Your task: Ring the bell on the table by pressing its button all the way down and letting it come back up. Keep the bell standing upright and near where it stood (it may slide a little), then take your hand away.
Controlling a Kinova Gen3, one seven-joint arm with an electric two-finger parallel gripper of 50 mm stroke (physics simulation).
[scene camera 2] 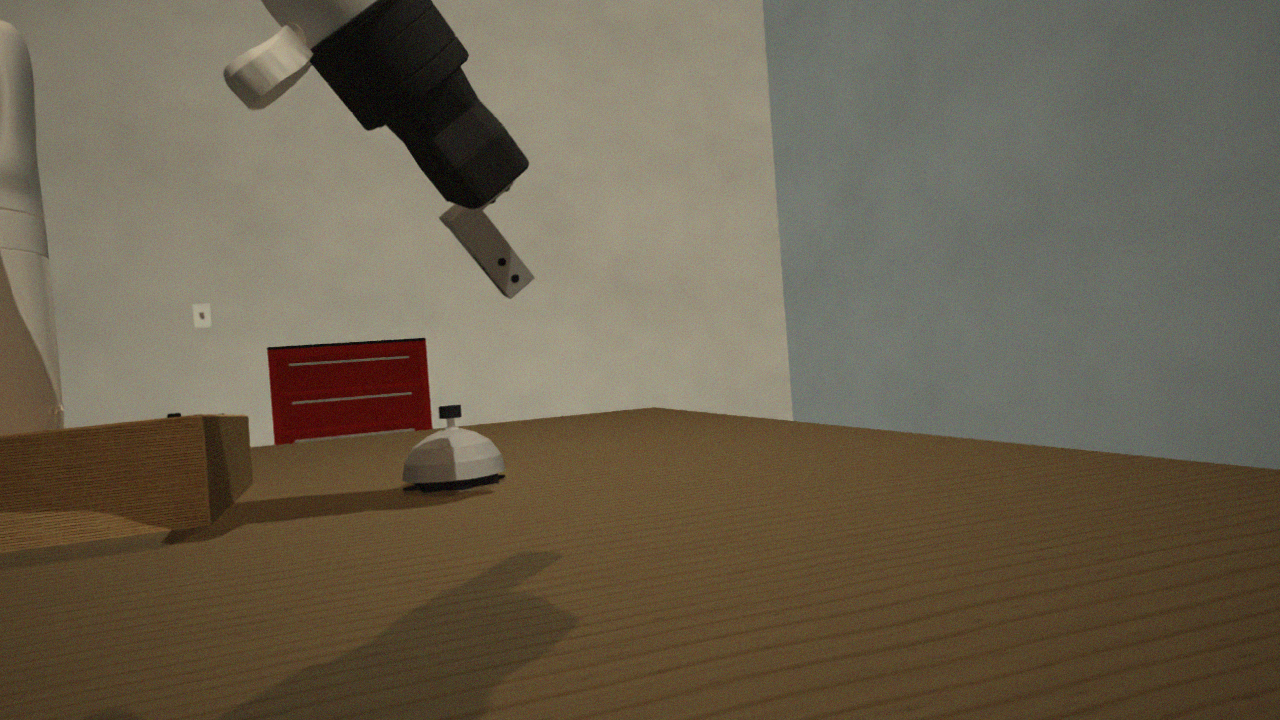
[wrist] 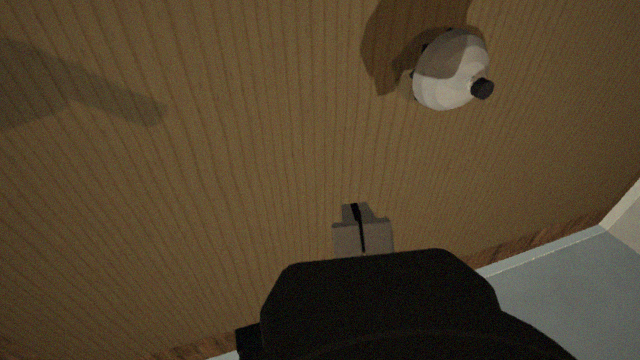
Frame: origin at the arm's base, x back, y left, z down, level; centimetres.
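Seen in the pictures: gripper, fingertip midpoint: (scene camera 2: 519, 286) (wrist: 355, 220).
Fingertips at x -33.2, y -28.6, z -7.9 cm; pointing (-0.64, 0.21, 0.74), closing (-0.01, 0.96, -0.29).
Observation:
A point is followed by its place in that frame.
The bell (scene camera 2: 454, 458) @(z 4.4, x -31.4, y -15.3 cm) (wrist: 445, 70) @(z 3.3, x -30.7, y -14.1 cm) stands upright on the table, a pale dome on a dark base. Its black button (scene camera 2: 450, 411) @(z 0.7, x -32.1, y -12.5 cm) (wrist: 482, 88) @(z 0.3, x -31.9, y -12.2 cm) stands up on a short stem, with nothing touching it. My gripper (scene camera 2: 520, 288) @(z -7.9, x -33.2, y -28.6 cm) (wrist: 355, 220) @(z -7.9, x -33.2, y -28.6 cm) is shut and empty, its fingertips pressed together. It hangs well above the table and apart from the bell, tilted, with its fingertips higher than the button. In the wrist view the bell is up and to the right of the fingertips, and a shadow falls across part of the dome.
The wooden table (scene camera 2: 805, 555) @(z 6.9, x -37.9, y -50.4 cm) (wrist: 225, 165) @(z 6.9, x -35.9, y -37.4 cm) carries a wooden block (scene camera 2: 107, 483) @(z 3.2, x -8.5, y -14.0 cm) left of the bell in the scene view. A red drawer cabinet (scene camera 2: 349, 380) stands behind the table. A pale arm part (scene camera 2: 22, 313) @(z -9.4, x -3.0, y -2.9 cm) rises at the far left. A table edge shows low in the wrist view.

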